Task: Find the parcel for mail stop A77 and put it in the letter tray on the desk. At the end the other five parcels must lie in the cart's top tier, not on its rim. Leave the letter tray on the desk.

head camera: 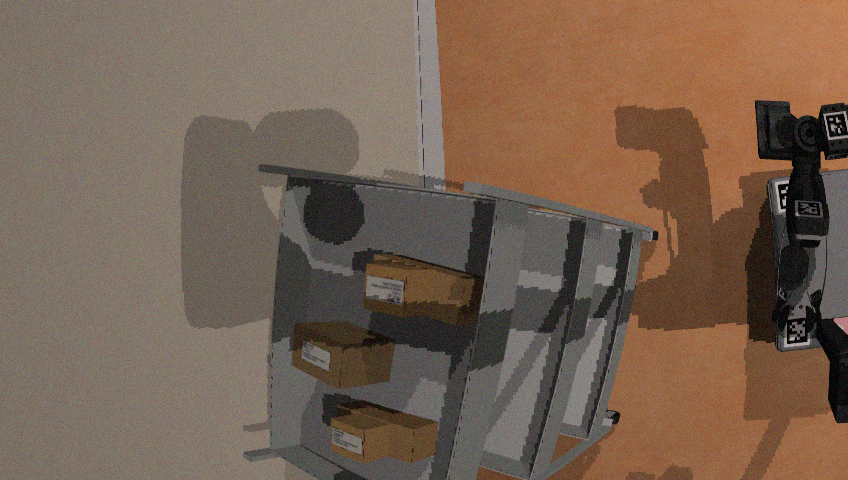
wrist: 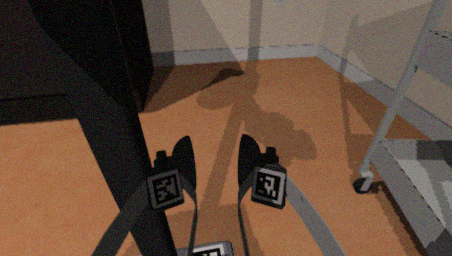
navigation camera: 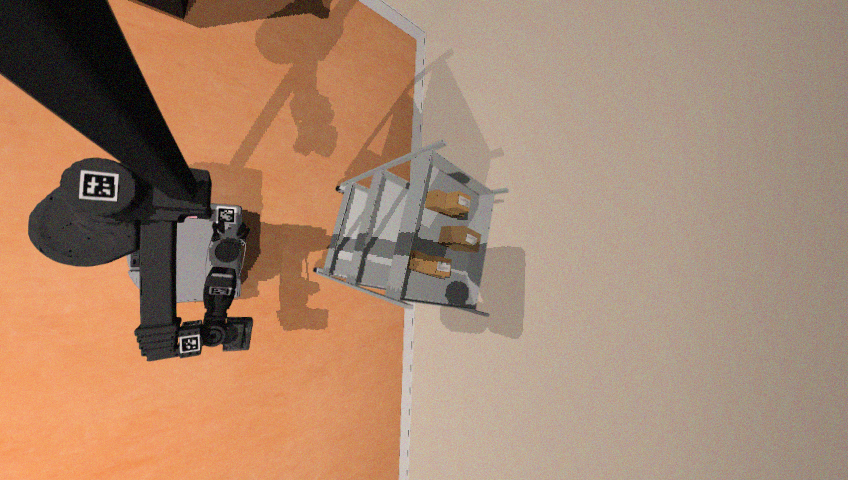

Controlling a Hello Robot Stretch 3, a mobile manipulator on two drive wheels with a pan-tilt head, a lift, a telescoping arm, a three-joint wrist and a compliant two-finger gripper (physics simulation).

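Observation:
Head camera: my gripper (head camera: 794, 330), a grey cart (head camera: 541, 361). Wrist view: my gripper (wrist: 216, 153), the grey cart (wrist: 408, 167). Navigation camera view: my gripper (navigation camera: 233, 221), the grey cart (navigation camera: 376, 228).

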